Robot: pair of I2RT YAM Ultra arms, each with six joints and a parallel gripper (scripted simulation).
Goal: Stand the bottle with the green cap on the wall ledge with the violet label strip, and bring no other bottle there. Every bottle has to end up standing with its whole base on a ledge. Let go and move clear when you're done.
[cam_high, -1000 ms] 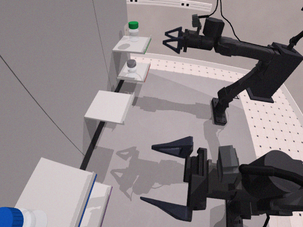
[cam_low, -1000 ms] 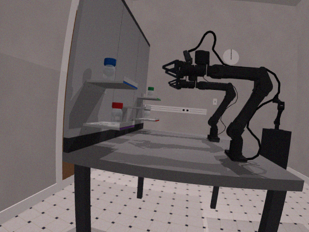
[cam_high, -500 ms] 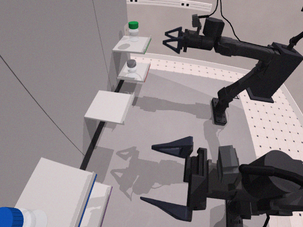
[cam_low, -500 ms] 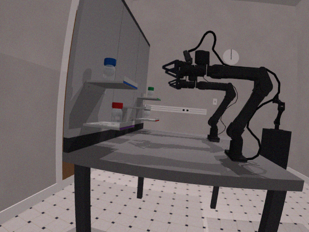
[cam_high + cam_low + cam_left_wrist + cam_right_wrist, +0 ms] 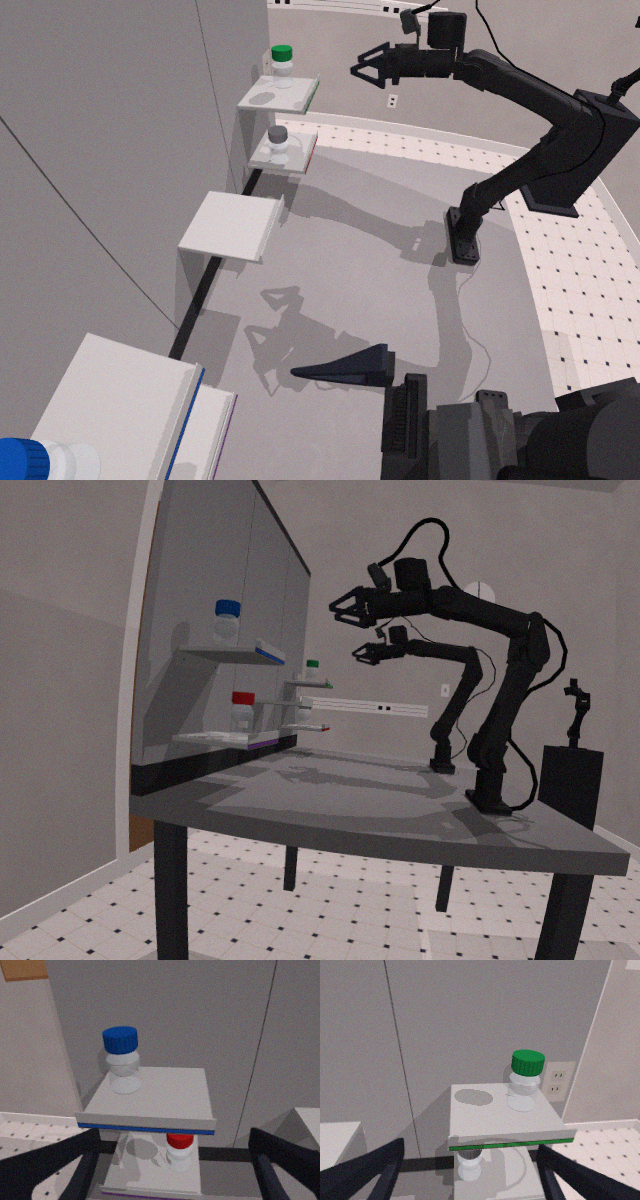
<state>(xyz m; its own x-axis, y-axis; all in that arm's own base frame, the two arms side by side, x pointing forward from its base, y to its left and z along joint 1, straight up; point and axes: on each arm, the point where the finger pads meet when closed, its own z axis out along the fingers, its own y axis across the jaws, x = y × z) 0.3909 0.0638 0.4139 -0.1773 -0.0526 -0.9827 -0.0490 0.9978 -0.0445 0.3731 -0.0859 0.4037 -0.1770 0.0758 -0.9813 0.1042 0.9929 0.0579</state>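
Right now my right hand is 200 mm short of the green-capped bottle, 130 mm to the left of it and 70 mm above it. Also, from my right hand: blue-capped bottle (260 mm ahead, 760 mm to the left, 70 mm below); then grey-capped bottle (200 mm ahead, 20 mm to the right, 260 mm below); then red-capped bottle (240 mm ahead, 660 mm to the left, 260 mm below).
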